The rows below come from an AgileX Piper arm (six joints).
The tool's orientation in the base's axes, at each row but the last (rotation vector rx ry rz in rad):
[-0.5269, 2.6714, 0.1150]
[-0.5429, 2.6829, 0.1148]
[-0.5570, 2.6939, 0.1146]
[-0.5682, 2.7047, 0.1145]
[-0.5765, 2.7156, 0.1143]
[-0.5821, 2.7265, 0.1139]
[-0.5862, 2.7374, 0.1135]
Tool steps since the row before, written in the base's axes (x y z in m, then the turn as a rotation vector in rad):
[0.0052, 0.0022, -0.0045, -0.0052, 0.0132, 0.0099]
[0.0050, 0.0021, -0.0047, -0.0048, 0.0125, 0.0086]
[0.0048, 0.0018, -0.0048, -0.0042, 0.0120, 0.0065]
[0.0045, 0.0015, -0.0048, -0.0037, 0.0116, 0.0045]
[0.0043, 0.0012, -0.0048, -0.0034, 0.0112, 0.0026]
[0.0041, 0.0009, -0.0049, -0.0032, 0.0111, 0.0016]
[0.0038, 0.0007, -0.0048, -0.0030, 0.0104, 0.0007]
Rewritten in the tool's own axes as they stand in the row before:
[-0.0033, 0.0001, 0.0064, -0.0043, 0.0142, -0.0089]
[-0.0031, 0.0000, 0.0065, -0.0038, 0.0134, -0.0077]
[-0.0029, -0.0003, 0.0064, -0.0033, 0.0127, -0.0056]
[-0.0026, -0.0005, 0.0062, -0.0029, 0.0121, -0.0037]
[-0.0024, -0.0007, 0.0061, -0.0023, 0.0116, -0.0018]
[-0.0021, -0.0009, 0.0060, -0.0021, 0.0114, -0.0009]
[-0.0019, -0.0010, 0.0058, -0.0017, 0.0107, -0.0001]

